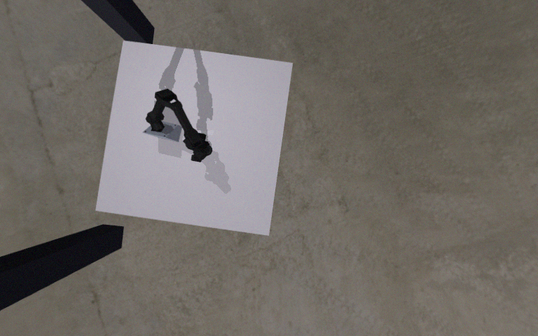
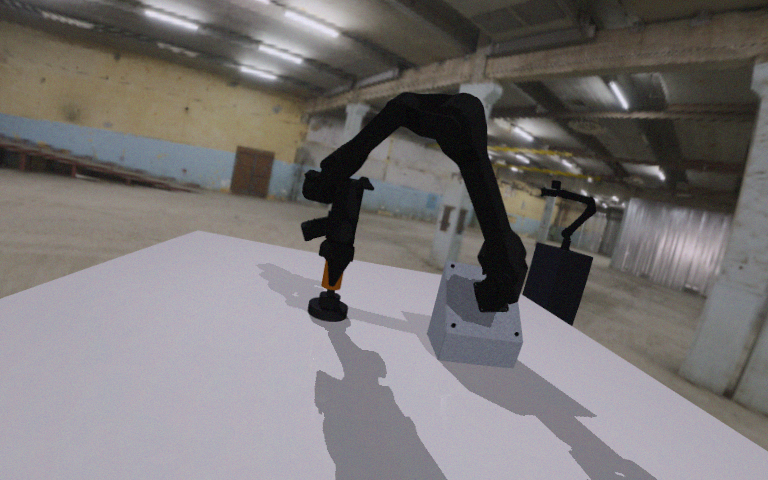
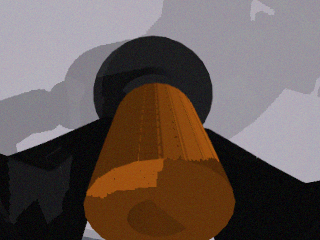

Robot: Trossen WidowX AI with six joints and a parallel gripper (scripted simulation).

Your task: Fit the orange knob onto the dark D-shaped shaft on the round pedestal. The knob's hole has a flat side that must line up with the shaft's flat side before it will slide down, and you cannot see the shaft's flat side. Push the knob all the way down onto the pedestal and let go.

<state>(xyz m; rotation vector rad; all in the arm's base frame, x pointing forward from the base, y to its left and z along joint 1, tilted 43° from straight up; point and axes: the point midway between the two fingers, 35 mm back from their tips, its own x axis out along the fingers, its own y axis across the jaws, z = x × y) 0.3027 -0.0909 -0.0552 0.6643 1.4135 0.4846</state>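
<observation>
Right now my gripper tip is 20 mm below the orange knob. From my gripper tip the other things lie so: dark round pedestal: 40 mm below.
</observation>
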